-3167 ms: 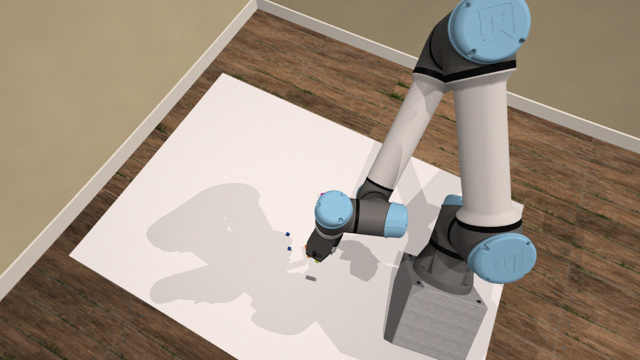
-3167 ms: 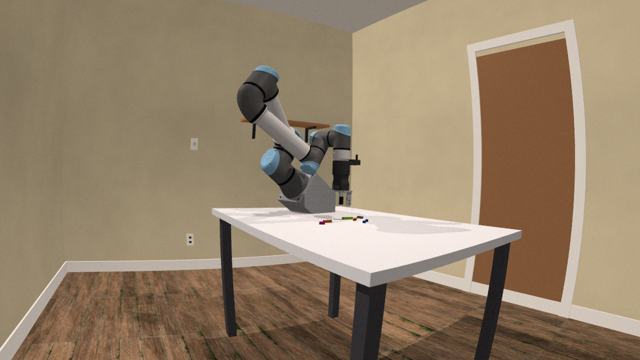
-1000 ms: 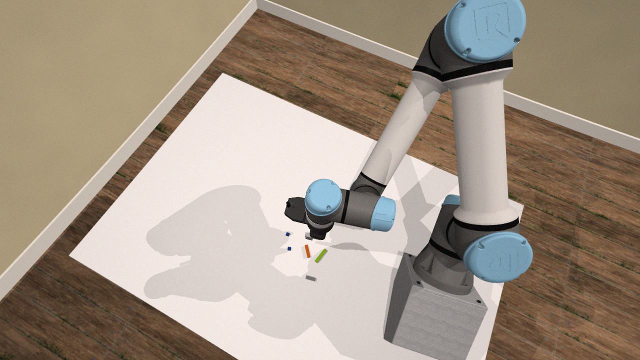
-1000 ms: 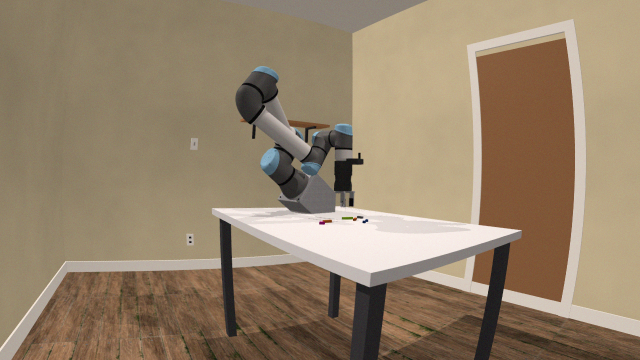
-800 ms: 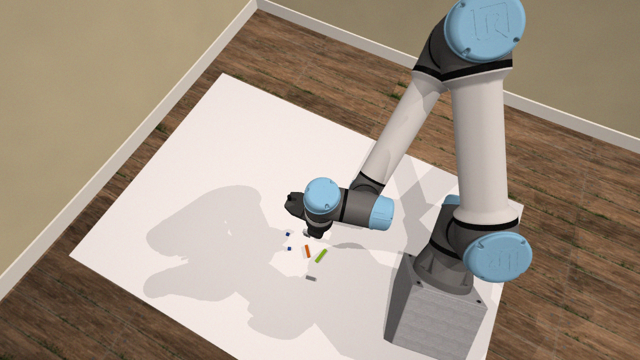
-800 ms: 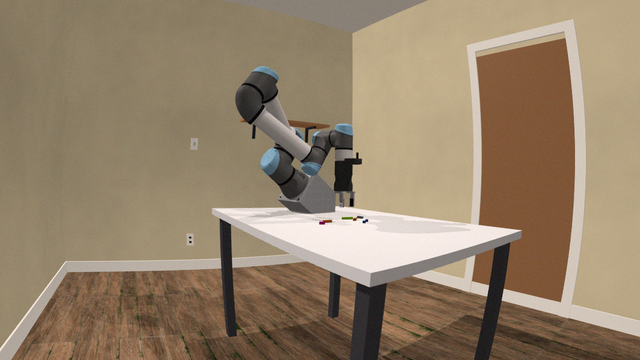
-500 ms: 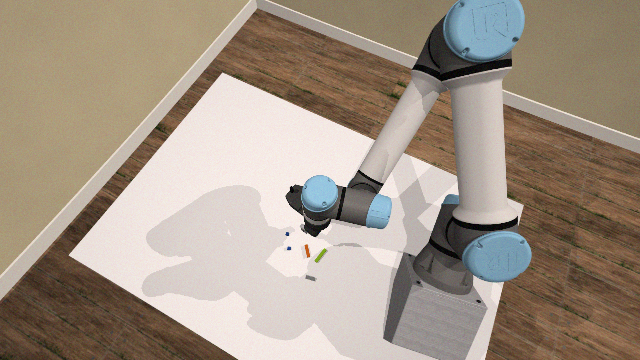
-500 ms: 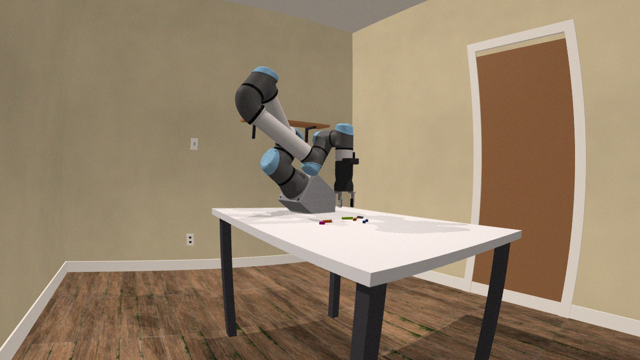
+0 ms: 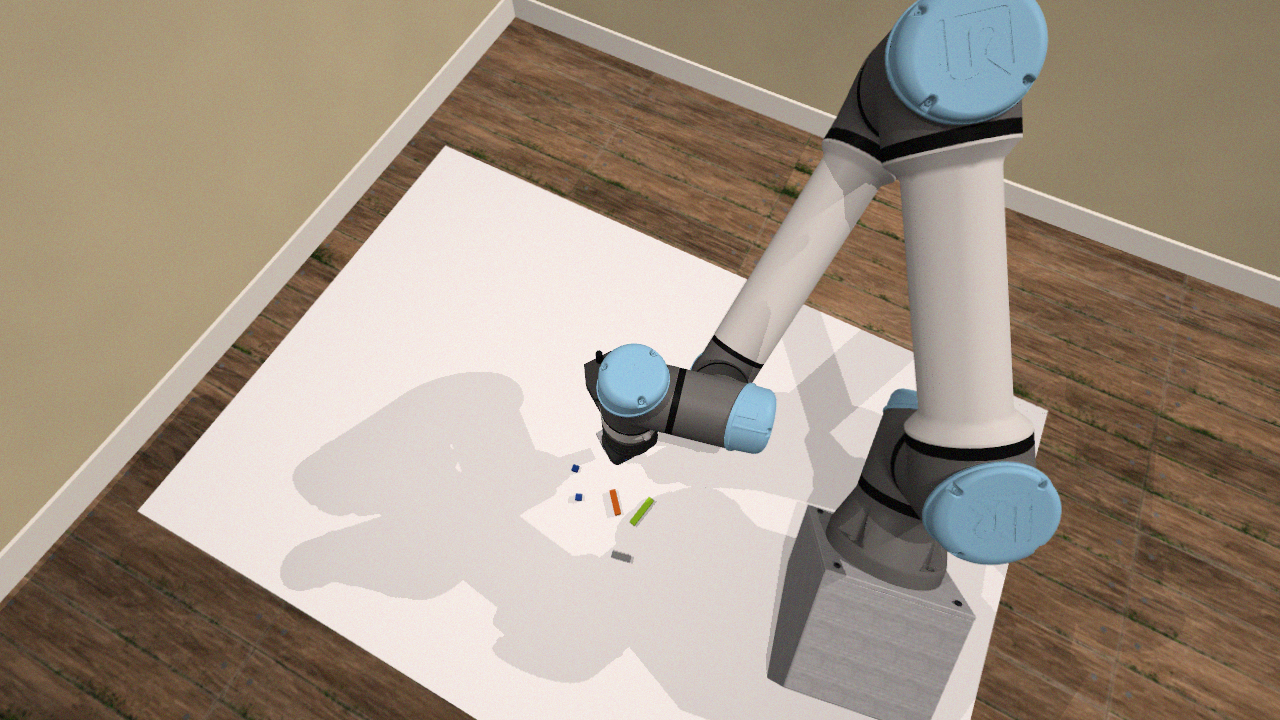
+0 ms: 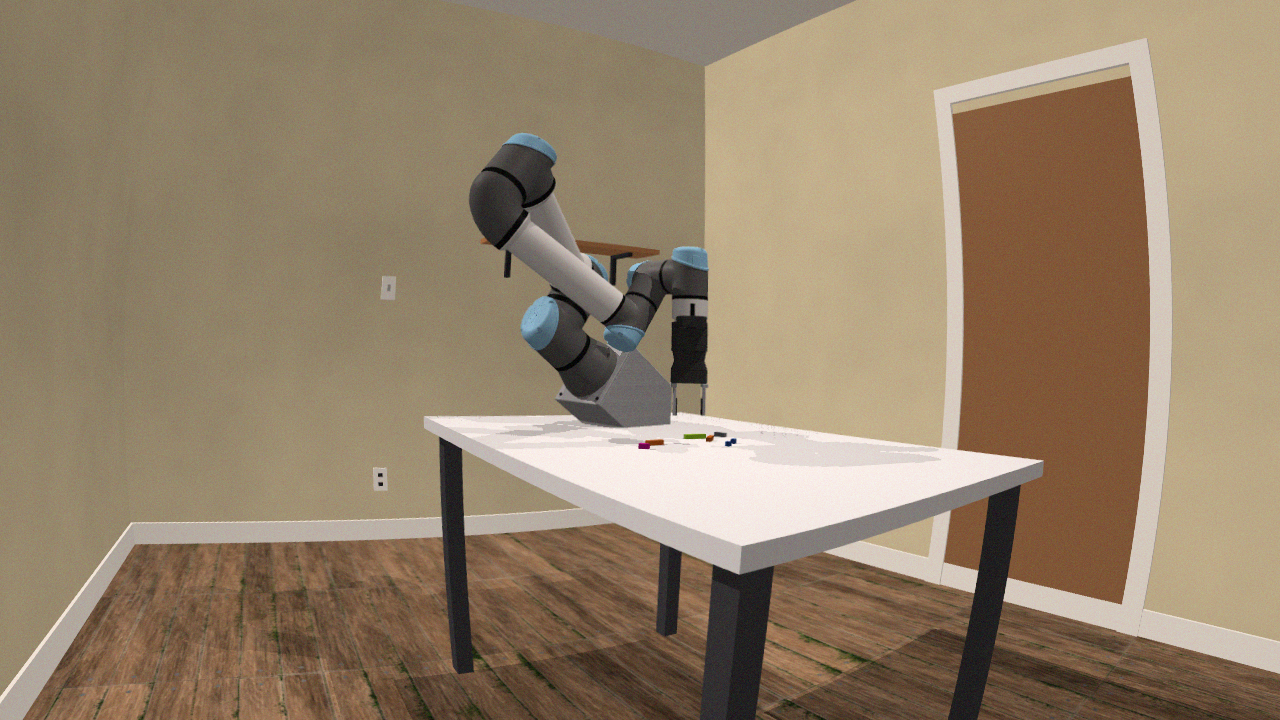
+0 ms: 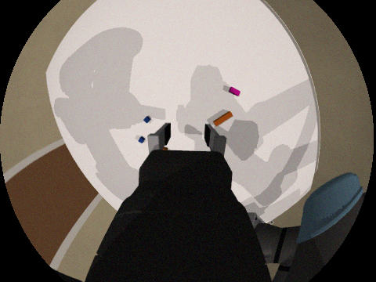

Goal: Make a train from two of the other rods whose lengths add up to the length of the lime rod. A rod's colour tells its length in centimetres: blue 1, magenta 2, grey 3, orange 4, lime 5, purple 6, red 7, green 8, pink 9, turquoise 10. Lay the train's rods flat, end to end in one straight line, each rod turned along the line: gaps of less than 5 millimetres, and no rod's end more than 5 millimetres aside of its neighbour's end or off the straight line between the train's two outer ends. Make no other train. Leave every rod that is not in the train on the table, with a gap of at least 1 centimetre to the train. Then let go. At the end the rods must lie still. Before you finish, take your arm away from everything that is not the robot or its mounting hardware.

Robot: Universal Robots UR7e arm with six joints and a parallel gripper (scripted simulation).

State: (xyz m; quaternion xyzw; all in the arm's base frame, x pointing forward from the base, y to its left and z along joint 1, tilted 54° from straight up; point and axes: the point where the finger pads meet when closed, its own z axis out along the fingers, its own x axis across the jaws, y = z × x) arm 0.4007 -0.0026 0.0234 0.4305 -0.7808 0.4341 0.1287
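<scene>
Right now my hand is 11 cm to the left of the magenta rod and 7 cm above it. The rest, counted from my hand: lime rod 8 cm to the left, 7 cm below, 7 cm behind; then grey rod 16 cm to the left, 7 cm below, 7 cm behind.
</scene>
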